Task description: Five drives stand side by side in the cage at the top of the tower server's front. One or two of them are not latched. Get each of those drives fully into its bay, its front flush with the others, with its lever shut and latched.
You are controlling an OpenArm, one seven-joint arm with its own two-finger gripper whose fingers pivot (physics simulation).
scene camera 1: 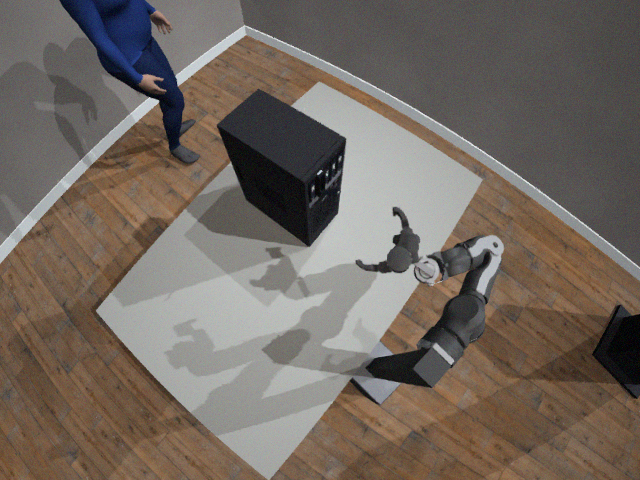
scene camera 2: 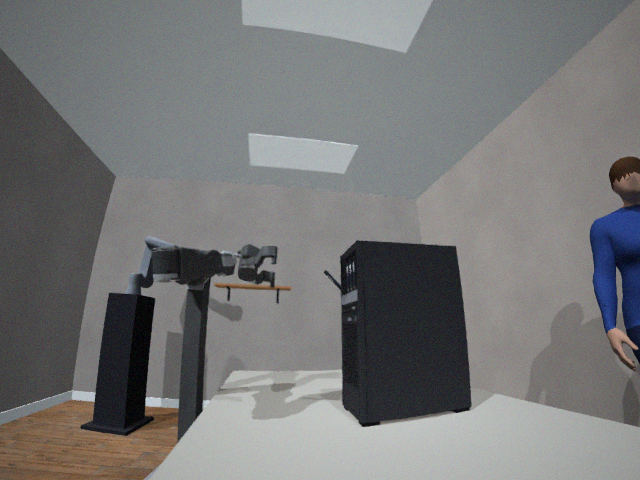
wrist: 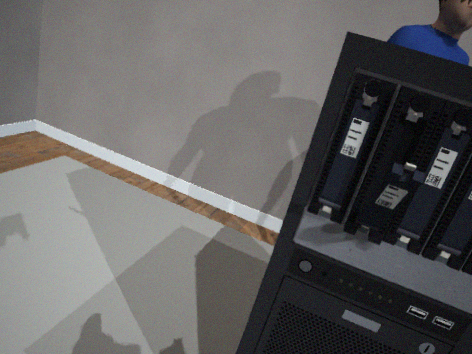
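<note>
The black tower server (scene camera 1: 281, 155) (scene camera 2: 413, 330) (wrist: 326, 125) stands upright on the pale table. In the wrist view, the second drive from the left has its lever (wrist: 392, 196) (scene camera 2: 332, 279) swung out from the front, hinged at the bottom. Its lower end seems to stand forward of its neighbours. The first drive (wrist: 350, 145) and the third drive (wrist: 441, 167) have their levers shut. The fourth is partly cut off at the right edge, and the fifth does not show there. My gripper (scene camera 1: 377, 236) (scene camera 2: 272, 272) is wide open and empty, in front of the server and apart from it.
A person in blue (scene camera 1: 129, 31) (scene camera 2: 622, 242) (wrist: 425, 42) stands beyond the table, behind the server. The pale table top (scene camera 1: 413, 155) (scene camera 2: 413, 449) (wrist: 40, 200) extends around it. A black pedestal (scene camera 1: 620, 346) (scene camera 2: 116, 356) stands behind my arm. A wall shelf (scene camera 2: 253, 286) shows behind the gripper.
</note>
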